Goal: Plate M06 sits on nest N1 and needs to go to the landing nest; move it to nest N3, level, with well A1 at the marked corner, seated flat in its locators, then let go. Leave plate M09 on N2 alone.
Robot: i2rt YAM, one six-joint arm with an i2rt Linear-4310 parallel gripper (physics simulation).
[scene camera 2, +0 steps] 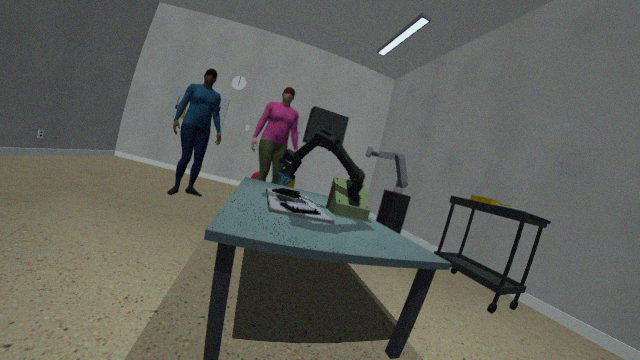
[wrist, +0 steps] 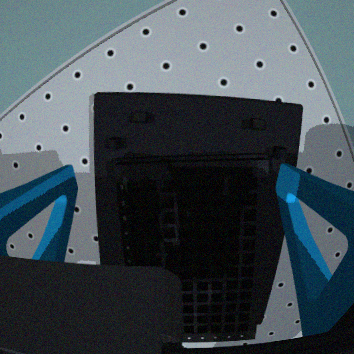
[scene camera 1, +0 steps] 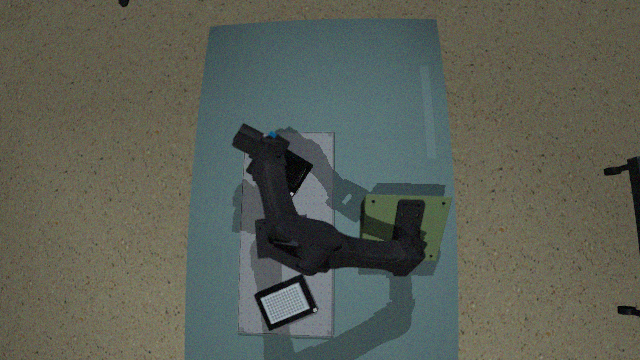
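A black well plate lies inside a black nest at the far end of the white board. It looks roughly flat, but its seating in the locators is too dark to judge. My gripper is open, with one blue finger on each side of the nest and gaps to both. In scene camera 2, the gripper is low over the board's far end. A white plate sits in another black nest at the near end. Nest labels and well A1 are not readable.
The white perforated board lies on the blue-green table. A dark middle nest is mostly hidden under the arm. The arm's base stands on a green block to the right. Two people stand beyond the table.
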